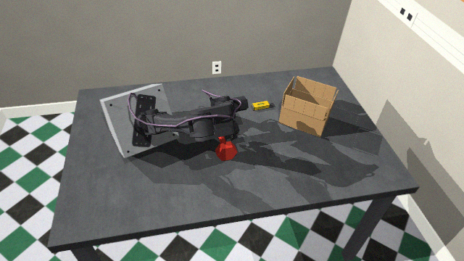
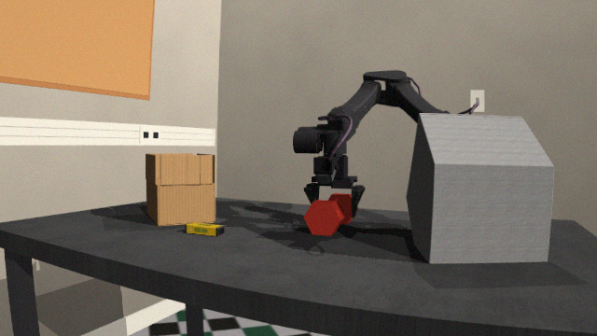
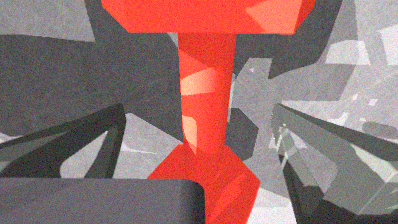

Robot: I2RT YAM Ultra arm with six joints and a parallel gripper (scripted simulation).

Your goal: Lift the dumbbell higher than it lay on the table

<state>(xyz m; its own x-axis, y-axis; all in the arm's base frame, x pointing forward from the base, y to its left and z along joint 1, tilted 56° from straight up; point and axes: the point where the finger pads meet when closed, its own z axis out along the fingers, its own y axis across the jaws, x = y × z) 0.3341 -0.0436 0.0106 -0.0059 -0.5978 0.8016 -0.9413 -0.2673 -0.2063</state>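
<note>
The red dumbbell lies right at my hand. Also, from my hand: cardboard box: 42 cm ahead, 6 cm to the left, 3 cm above; then small yellow block: 25 cm ahead, 20 cm to the left, 3 cm below.
</note>
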